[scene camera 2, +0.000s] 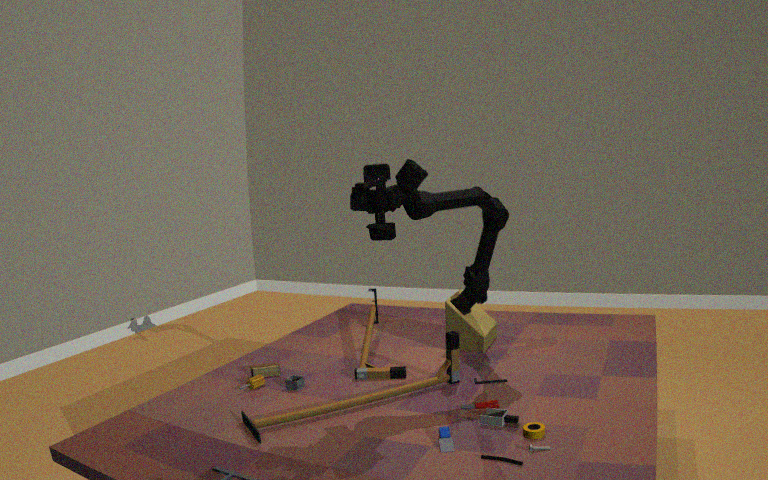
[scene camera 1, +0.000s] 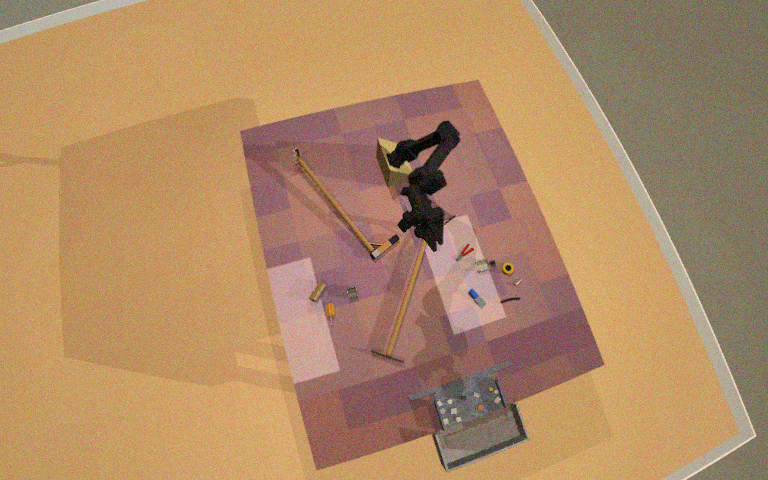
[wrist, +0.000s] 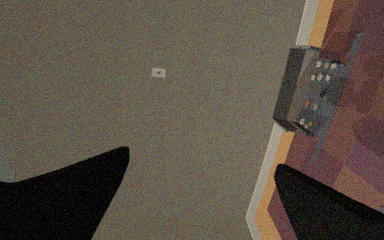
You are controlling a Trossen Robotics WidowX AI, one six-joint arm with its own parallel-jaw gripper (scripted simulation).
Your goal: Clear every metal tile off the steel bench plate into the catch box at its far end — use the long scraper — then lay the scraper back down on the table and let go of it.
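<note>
My gripper is open and there is nothing in its grasp. It is visible to me in scene camera 1, and the wrist view has the gripper as well. I can also see a long scraper.
</note>
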